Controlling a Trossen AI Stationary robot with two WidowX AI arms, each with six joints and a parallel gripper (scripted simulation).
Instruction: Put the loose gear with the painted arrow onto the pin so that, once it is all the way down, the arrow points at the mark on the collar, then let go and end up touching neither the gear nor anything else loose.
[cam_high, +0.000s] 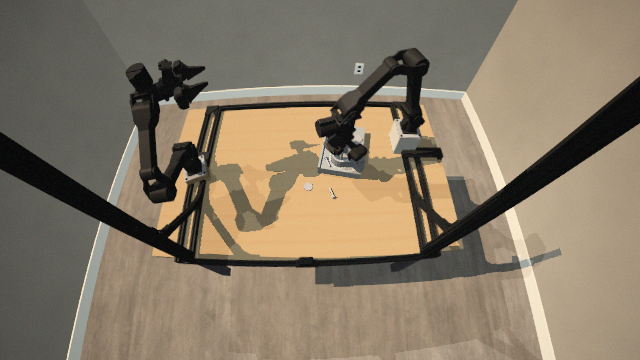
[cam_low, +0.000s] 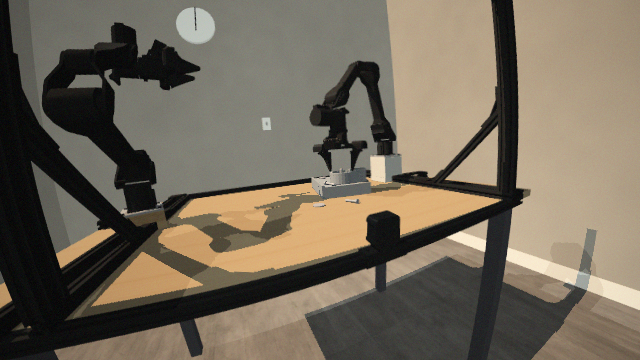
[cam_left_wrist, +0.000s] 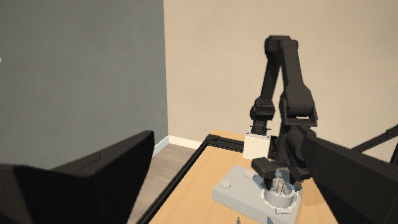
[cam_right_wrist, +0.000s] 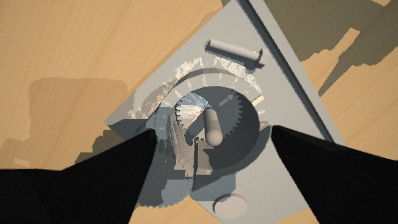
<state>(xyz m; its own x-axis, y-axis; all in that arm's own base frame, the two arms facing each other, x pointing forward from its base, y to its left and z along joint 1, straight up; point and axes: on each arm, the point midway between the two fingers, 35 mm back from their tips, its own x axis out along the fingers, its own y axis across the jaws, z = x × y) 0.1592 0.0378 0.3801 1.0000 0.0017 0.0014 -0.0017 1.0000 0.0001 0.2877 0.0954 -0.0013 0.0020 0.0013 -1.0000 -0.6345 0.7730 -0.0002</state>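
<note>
Right now the ringed collar is 6 cm below my right hand. Round my right hand: upright pin 7 cm below; toothed gear 9 cm below.
</note>
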